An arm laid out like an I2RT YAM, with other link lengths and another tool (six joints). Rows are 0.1 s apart.
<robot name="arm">
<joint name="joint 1" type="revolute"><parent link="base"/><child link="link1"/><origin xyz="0 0 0.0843"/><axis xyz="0 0 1"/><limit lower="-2.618" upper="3.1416"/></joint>
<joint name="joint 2" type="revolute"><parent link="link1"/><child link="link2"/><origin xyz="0.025 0.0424 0.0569" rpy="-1.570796 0 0"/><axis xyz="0 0 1"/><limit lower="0" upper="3.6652"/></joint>
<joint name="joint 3" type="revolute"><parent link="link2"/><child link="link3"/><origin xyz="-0.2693 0 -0.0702" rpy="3.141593 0 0"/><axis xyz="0 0 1"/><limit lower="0" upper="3.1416"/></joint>
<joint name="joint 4" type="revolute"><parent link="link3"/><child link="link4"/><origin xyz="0.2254 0.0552 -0.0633"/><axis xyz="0 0 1"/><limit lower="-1.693" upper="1.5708"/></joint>
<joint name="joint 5" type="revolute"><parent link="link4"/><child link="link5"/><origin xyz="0.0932 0.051 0.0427" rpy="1.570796 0 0"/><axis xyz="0 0 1"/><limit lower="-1.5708" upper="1.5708"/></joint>
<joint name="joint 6" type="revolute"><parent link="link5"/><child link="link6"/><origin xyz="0.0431 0 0.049" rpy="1.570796 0 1.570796"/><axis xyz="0 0 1"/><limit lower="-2.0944" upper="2.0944"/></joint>
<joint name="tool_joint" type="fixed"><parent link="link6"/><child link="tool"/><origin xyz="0.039 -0.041 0.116" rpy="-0.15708 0 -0.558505"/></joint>
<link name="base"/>
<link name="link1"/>
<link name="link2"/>
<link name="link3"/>
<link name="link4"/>
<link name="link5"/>
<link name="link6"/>
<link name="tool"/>
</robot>
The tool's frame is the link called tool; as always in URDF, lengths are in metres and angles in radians.
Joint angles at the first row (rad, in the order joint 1, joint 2, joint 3, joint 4, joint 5, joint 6):
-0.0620 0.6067 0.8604 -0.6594 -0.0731 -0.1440
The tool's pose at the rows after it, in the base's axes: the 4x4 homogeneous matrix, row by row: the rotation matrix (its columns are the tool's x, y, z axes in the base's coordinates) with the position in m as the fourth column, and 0 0 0 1 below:
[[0.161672 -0.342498 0.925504 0.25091], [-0.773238 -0.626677 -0.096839 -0.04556], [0.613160 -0.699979 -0.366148 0.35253], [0 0 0 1]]
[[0.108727 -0.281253 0.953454 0.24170], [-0.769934 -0.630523 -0.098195 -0.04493], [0.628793 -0.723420 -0.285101 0.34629], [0 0 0 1]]
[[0.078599 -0.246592 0.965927 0.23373], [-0.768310 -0.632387 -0.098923 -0.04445], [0.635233 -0.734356 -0.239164 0.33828], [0 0 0 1]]
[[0.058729 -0.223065 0.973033 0.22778], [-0.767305 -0.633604 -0.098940 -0.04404], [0.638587 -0.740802 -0.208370 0.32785], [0 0 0 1]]
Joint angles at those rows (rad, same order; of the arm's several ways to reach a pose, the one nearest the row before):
-0.0619 0.4881 0.7059 -0.4732 -0.0623 -0.1440
-0.0620 0.3866 0.5869 -0.3698 -0.0627 -0.1440
-0.0619 0.3057 0.5068 -0.3229 -0.0627 -0.1436
-0.0620 0.2333 0.4354 -0.2924 -0.0631 -0.1432

